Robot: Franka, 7 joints.
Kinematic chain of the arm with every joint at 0, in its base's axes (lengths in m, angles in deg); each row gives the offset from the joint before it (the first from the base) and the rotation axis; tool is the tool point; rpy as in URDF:
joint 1: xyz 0 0 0.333 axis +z
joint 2: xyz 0 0 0 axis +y
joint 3: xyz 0 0 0.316 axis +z
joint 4: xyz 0.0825 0 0 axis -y
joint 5: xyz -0.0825 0 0.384 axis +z
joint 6: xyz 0 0 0 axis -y
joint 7: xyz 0.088 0 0 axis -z
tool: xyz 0 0 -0.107 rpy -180 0 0
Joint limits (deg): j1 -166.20..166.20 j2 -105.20..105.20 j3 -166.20..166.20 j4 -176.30..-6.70 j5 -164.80..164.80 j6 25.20..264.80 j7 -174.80..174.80
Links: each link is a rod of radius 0.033 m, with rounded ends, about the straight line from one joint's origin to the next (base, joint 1, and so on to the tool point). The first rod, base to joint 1, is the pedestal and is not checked.
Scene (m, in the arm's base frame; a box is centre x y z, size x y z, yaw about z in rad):
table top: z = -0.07
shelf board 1: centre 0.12 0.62 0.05 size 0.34 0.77 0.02 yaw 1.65
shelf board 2: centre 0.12 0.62 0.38 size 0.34 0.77 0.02 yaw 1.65
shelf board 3: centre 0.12 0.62 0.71 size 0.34 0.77 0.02 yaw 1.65
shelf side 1: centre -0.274 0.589 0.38 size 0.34 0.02 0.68 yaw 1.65
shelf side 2: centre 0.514 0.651 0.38 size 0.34 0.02 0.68 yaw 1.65
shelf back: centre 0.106 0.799 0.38 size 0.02 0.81 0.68 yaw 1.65
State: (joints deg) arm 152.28 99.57 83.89 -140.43 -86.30 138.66 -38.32
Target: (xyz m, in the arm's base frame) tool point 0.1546 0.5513 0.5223
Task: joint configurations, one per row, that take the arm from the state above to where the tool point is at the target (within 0.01 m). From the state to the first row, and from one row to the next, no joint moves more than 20 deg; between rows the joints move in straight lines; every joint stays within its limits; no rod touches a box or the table.
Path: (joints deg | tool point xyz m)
1: 155.06 85.91 67.35 -147.60 -88.92 134.62 -41.25 | -0.1044 -0.3846 0.1483
2: 157.85 72.26 50.80 -154.78 -91.54 130.57 -44.18 | -0.0728 -0.2715 0.0504
3: 160.63 58.60 34.26 -161.95 -94.16 126.53 -47.11 | -0.0709 -0.1390 0.0100
4: 163.42 44.95 17.72 -169.13 -96.78 122.48 -50.04 | -0.0742 -0.0199 0.0219
5: 166.20 31.29 1.17 -176.30 -99.40 118.44 -52.97 | -0.0653 0.0647 0.0634
6: 147.23 17.93 2.09 -170.49 -94.88 112.75 -50.04 | -0.1305 0.1496 0.0936
7: 128.25 4.56 3.00 -164.68 -90.37 107.06 -47.11 | -0.1290 0.2621 0.1659
8: 109.28 -8.80 3.92 -158.87 -85.85 101.37 -44.18 | -0.0545 0.3512 0.2709
9: 90.31 -22.17 4.83 -153.06 -81.34 95.69 -41.25 | 0.0638 0.3727 0.3950
10: 71.33 -35.53 5.75 -147.26 -76.82 90.00 -38.32 | 0.1737 0.3112 0.5223
11: 73.30 -18.27 6.10 -130.95 -82.22 99.13 -38.32 | 0.1690 0.4326 0.5376
12: 75.26 -1.01 6.46 -114.65 -87.61 108.27 -38.32 | 0.1546 0.5513 0.5223

